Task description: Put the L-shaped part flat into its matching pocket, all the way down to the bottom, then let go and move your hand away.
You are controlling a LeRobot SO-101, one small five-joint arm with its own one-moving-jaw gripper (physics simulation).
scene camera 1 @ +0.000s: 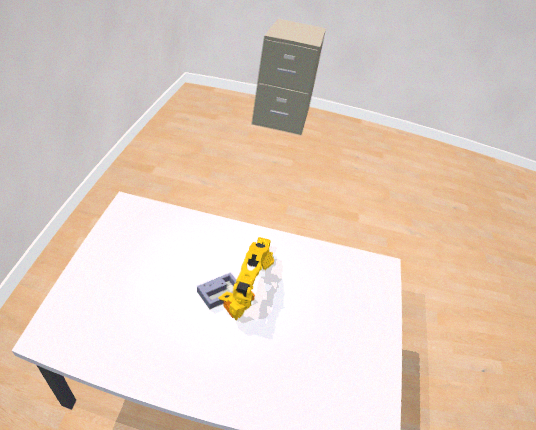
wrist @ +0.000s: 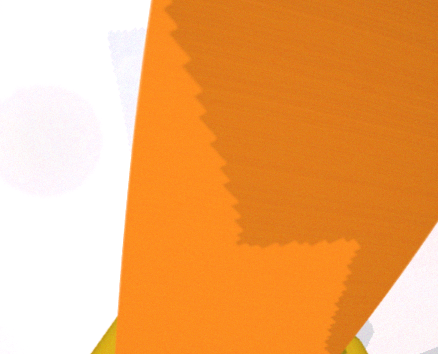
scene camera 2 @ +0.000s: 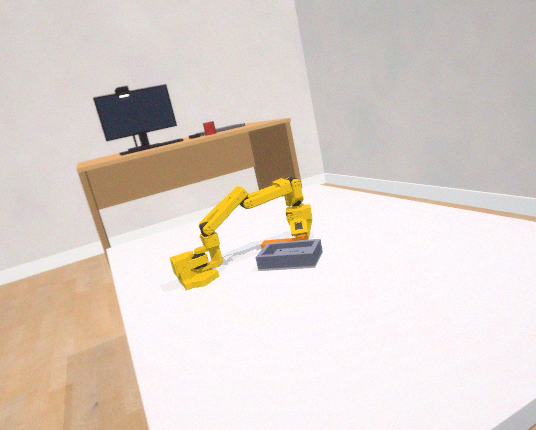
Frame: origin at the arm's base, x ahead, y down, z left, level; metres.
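Where they show: hand, tool point: point(scene camera 1: 236, 318) point(wrist: 187, 284); arm's base, link origin: point(scene camera 2: 206, 276).
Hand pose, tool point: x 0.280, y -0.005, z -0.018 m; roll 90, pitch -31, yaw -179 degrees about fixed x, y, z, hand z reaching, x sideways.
Things, the pixels of their centre, and the offset from my tool point. Level surfaces: height alone.
- orange L-shaped part, body centre: point(scene camera 2: 284, 244) point(scene camera 1: 241, 303) dz +0.001, dx -0.061, dy -0.010 m
- grey-blue tray with the pocket, body centre: point(scene camera 2: 289, 254) point(scene camera 1: 220, 290) dz -0.083, dx -0.091, dy -0.013 m
- white table, surface height: dy +0.005 m
The orange L-shaped part point(scene camera 1: 227, 306) point(scene camera 2: 272, 243) point(wrist: 200, 280) is outside the pocket tray, beside it, in both scene views. It looks low, near the table; whether it touches the table is hard to tell. It fills much of the wrist view. My gripper point(scene camera 1: 234, 310) point(scene camera 2: 301, 237) points down at the part. In the wrist view a yellow jaw edge shows at each side of the part, at the bottom; the jaws appear shut on it, with the tips hidden behind it. The grey-blue tray with the pocket point(scene camera 1: 213, 284) point(scene camera 2: 287, 261) stands next to the gripper, its recess visible.
The tray and arm stand on a white table point(scene camera 1: 320, 340) point(scene camera 2: 350, 340). The arm partly covers the tray's near corner in scene view 1. A filing cabinet point(scene camera 1: 285, 80) stands on the floor beyond. A wooden desk point(scene camera 2: 175, 170) with a monitor point(scene camera 2: 135, 112) and red cup point(scene camera 2: 209, 128) stands behind.
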